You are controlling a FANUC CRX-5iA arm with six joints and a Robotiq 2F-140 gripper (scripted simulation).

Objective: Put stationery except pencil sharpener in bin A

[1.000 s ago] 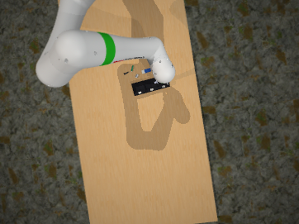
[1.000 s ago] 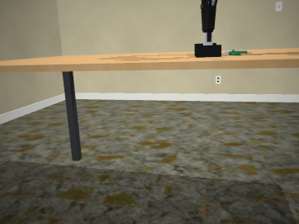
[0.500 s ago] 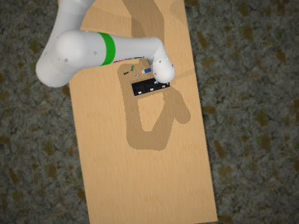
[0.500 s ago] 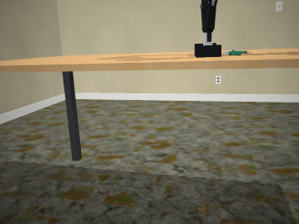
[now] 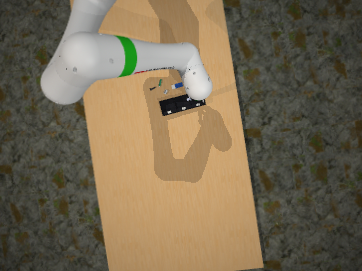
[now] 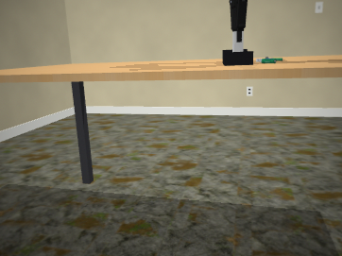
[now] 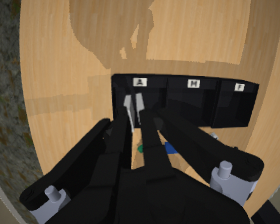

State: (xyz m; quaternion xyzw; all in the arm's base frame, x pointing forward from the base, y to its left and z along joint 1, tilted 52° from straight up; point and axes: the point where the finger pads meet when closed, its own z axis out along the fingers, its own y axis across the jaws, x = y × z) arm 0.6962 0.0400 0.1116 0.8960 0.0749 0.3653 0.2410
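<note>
My hand is 130 mm past the blue eraser, 70 mm to the left of it and 60 mm above it. From my hand the other things lie so: black bin 20 mm behind, 90 mm to the right, 40 mm below; small dark item 180 mm behind, 210 mm to the right, 60 mm below; grey-white pencil sharpener 130 mm behind, 150 mm to the right, 60 mm below.
</note>
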